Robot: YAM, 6 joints.
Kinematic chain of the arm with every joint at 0, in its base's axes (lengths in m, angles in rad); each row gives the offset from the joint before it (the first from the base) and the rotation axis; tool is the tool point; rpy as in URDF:
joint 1: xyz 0 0 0.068 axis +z
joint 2: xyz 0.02 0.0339 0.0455 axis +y
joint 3: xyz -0.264 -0.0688 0 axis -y
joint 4: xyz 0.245 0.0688 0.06 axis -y
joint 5: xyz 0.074 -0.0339 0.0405 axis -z
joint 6: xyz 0.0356 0 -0.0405 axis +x
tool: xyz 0 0 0 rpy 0 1.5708 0
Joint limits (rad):
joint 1: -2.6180..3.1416
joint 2: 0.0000..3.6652
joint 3: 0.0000..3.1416
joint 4: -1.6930..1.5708
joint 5: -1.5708..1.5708
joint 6: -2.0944..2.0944
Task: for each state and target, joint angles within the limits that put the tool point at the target. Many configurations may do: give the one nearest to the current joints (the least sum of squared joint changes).
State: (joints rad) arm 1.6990 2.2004 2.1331 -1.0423 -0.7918 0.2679
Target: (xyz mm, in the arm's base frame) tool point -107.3 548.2 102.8
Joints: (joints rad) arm 1.7217 2.7128 2.3456 -0.7085 -0.7274 0.2679
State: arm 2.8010 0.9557 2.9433 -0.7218 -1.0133 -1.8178
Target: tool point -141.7 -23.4 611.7
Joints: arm 3.0889 1.3755 2.3845 -1.0100 -1.0474 -1.8178
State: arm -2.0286 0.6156 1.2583 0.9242 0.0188 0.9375
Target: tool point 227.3 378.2 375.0
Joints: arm -2.1130 0.0000 1.6990 1.2014 0.0124 0.9375
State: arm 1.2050 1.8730 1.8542 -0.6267 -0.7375 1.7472
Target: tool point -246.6 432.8 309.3
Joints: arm 2.0403 2.1475 2.0280 -0.4718 -0.7439 1.7472
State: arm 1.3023 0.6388 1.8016 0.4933 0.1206 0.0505
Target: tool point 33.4 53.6 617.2
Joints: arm 1.1349 0.9084 1.5765 0.4261 0.2164 0.0505
